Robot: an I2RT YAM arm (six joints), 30 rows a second.
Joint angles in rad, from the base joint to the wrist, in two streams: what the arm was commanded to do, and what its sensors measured. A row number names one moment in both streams.
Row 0, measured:
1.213 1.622 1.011 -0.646 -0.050 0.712
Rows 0 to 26, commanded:
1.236 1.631 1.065 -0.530 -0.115 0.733
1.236 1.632 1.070 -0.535 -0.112 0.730
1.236 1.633 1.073 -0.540 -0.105 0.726
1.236 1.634 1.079 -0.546 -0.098 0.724
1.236 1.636 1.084 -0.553 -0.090 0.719
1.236 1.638 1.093 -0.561 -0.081 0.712
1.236 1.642 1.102 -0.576 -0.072 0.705
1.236 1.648 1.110 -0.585 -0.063 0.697
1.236 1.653 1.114 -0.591 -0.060 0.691
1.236 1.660 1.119 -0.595 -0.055 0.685
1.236 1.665 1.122 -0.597 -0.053 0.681
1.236 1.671 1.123 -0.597 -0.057 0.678
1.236 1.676 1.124 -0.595 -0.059 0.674
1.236 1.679 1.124 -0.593 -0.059 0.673
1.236 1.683 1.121 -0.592 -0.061 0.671
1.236 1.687 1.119 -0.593 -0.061 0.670
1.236 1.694 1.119 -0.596 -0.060 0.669
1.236 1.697 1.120 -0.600 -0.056 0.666
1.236 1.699 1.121 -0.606 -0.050 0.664
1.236 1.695 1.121 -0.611 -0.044 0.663
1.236 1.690 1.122 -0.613 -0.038 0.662
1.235 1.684 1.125 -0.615 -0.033 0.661
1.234 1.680 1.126 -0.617 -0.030 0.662
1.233 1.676 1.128 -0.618 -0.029 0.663
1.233 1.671 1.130 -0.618 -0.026 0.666
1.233 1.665 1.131 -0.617 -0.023 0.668
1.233 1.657 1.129 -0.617 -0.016 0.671
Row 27, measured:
1.232 1.700 1.094 -0.624 -0.056 0.672
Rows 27 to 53, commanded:
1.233 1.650 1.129 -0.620 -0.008 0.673
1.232 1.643 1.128 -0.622 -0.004 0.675
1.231 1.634 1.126 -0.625 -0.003 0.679
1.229 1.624 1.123 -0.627 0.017 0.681
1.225 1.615 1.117 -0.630 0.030 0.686
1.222 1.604 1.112 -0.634 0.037 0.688
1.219 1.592 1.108 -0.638 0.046 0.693
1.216 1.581 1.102 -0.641 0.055 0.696
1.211 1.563 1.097 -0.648 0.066 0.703
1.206 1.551 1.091 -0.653 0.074 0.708
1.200 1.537 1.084 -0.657 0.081 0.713
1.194 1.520 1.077 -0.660 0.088 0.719
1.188 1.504 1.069 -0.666 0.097 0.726
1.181 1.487 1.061 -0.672 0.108 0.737
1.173 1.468 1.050 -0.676 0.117 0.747
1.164 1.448 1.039 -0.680 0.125 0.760
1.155 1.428 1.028 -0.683 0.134 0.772
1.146 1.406 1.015 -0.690 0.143 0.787
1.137 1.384 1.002 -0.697 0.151 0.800
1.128 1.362 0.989 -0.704 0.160 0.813
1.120 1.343 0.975 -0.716 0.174 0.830
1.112 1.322 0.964 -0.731 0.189 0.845
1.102 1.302 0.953 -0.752 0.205 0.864
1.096 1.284 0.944 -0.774 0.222 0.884
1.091 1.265 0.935 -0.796 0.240 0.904
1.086 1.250 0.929 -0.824 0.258 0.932
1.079 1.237 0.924 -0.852 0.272 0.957
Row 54, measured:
1.100 1.310 0.946 -0.743 0.164 0.841
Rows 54 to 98, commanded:
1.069 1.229 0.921 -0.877 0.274 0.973
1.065 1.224 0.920 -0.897 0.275 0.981
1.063 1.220 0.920 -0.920 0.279 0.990
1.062 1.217 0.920 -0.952 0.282 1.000
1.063 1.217 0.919 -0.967 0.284 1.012
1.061 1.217 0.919 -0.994 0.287 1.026
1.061 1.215 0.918 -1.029 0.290 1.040
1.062 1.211 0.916 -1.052 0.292 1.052
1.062 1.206 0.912 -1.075 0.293 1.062
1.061 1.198 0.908 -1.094 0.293 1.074
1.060 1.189 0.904 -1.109 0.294 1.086
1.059 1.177 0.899 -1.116 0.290 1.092
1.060 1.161 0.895 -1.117 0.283 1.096
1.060 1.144 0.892 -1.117 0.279 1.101
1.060 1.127 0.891 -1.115 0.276 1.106
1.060 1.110 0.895 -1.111 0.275 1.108
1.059 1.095 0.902 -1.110 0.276 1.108
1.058 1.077 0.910 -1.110 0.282 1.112
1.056 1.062 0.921 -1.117 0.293 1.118
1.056 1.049 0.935 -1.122 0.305 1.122
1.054 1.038 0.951 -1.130 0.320 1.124
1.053 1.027 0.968 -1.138 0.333 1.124
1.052 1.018 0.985 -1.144 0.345 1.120
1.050 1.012 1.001 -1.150 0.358 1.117
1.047 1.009 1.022 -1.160 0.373 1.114
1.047 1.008 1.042 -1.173 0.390 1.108
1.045 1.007 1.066 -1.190 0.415 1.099
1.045 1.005 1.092 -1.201 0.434 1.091
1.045 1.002 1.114 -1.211 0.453 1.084
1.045 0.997 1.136 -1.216 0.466 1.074
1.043 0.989 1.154 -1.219 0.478 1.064
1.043 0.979 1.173 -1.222 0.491 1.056
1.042 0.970 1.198 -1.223 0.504 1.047
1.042 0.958 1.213 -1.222 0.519 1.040
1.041 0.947 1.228 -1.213 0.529 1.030
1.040 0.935 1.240 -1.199 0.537 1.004
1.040 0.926 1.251 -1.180 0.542 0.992
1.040 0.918 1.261 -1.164 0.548 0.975
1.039 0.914 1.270 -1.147 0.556 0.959
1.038 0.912 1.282 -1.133 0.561 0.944
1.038 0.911 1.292 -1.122 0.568 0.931
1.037 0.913 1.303 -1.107 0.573 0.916
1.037 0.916 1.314 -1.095 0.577 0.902
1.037 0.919 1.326 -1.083 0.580 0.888
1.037 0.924 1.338 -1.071 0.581 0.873
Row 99, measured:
1.046 0.915 1.279 -1.151 0.523 0.957
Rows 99 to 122, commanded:
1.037 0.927 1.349 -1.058 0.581 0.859
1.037 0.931 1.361 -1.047 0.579 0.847
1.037 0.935 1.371 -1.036 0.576 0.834
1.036 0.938 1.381 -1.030 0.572 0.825
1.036 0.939 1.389 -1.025 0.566 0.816
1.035 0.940 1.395 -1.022 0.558 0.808
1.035 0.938 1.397 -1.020 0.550 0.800
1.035 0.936 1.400 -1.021 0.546 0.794
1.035 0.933 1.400 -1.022 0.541 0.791
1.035 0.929 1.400 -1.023 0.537 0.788
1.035 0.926 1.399 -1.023 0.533 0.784
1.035 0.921 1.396 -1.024 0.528 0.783
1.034 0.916 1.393 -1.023 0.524 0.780
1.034 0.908 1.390 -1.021 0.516 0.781
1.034 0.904 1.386 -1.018 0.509 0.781
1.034 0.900 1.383 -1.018 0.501 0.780
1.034 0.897 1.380 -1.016 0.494 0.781
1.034 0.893 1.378 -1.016 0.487 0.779
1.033 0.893 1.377 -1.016 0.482 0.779
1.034 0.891 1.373 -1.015 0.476 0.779
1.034 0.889 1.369 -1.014 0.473 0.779
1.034 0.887 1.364 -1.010 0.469 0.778
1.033 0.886 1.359 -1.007 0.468 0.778
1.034 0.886 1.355 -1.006 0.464 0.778
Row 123, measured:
1.040 0.895 1.365 -1.046 0.483 0.795
